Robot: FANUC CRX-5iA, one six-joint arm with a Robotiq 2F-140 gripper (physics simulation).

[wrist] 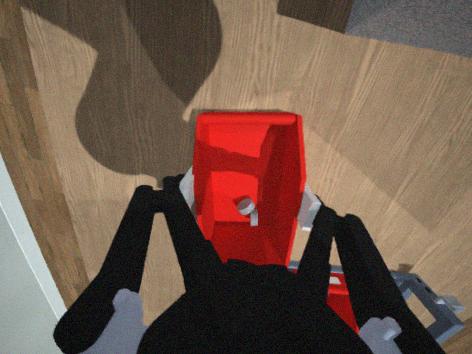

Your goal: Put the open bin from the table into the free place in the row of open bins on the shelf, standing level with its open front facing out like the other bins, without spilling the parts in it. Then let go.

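Frame: origin at the arm's base, x ahead, y left, z up, level; metres.
Where they show: gripper, fingertip midpoint: (246,175).
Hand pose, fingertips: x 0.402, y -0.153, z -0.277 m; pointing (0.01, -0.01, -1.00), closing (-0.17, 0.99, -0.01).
Note:
Things, the pixels of their top centre, and the offset from my fingertips. "spot": a spot on its surface instead. Level surfaces: height alone.
- red open bin, surface spot: (232,187) spot: 0.009 m right, 0.032 m ahead, 0.019 m down
- wooden table, surface height: 0.022 m down
- short grey round part, top centre: (246,213) 0.017 m left, 0.048 m ahead, 0.010 m up
- small light part, top centre: (254,225) 0.034 m left, 0.063 m ahead, 0.010 m up
- blue-grey shelf, surface spot: (430,294) spot: 0.366 m left, 0.098 m ahead, 0.018 m up
- red bin, surface spot: (341,306) spot: 0.250 m left, 0.185 m ahead, 0.013 m up
The red open bin (232,187) stands on the wooden table (350,100) in the middle of the wrist view. Inside it lie a short grey round part (245,206) and a small light part (254,217) beside it. My gripper (246,175) has one light pad against each long side wall of the bin and is shut on it. The near end of the bin is hidden behind the black gripper body. Part of the blue-grey shelf (430,294) shows at the lower right, with part of another red bin (341,306) at it. The free place cannot be made out.
The brown table edge (37,165) runs down the left side, with a pale surface (17,260) beyond it. A grey speckled surface (415,25) shows at the top right. Dark shadows of the arm fall on the table at the upper left.

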